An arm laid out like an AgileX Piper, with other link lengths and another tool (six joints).
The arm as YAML. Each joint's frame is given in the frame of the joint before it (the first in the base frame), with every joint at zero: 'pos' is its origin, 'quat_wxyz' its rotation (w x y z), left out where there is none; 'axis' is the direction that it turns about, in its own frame. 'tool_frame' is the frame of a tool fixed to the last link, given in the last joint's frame.
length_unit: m
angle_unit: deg
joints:
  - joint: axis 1
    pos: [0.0, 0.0, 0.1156]
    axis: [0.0, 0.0, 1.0]
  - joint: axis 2
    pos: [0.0, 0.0, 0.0]
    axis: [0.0, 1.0, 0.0]
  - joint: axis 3
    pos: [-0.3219, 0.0, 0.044]
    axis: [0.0, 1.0, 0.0]
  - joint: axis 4
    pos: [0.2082, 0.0, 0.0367]
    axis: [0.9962, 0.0, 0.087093]
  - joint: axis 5
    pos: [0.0, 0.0, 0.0]
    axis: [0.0, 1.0, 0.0]
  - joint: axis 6
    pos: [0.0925, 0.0, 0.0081]
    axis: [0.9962, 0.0, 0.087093]
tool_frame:
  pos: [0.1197, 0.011, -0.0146]
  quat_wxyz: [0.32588, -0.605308, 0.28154, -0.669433]
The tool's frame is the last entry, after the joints.
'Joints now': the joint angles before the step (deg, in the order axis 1, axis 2, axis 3, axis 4, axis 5, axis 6). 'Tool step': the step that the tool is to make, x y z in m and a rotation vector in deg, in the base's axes. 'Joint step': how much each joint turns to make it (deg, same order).
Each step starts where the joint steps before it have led.
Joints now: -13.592, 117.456, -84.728, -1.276, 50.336, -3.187
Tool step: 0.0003, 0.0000, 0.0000, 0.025, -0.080, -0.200
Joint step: -0.004, 0.003, 0.002, 0.000, -0.074, 0.202
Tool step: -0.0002, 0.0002, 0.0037, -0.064, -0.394, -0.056
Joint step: 0.008, -0.532, -0.004, 0.024, 0.140, 0.052
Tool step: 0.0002, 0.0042, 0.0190, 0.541, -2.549, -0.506
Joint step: 0.032, -2.754, 0.069, 1.254, 0.334, -0.013
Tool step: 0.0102, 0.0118, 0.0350, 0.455, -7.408, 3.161
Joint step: 0.594, -4.628, -0.002, 3.798, -2.372, -4.291
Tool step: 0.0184, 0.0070, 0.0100, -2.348, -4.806, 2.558
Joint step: 2.017, -0.380, -0.651, -1.107, -4.146, -0.436
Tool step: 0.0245, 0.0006, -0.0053, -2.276, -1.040, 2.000
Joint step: 1.494, 3.754, -4.739, -2.271, -0.446, 0.224
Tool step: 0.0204, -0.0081, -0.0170, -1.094, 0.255, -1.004
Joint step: 0.085, 4.661, -3.999, -2.192, -0.573, 2.022
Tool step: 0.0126, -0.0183, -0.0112, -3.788, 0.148, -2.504
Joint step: 0.053, 3.161, -2.779, -6.711, -0.524, 5.418
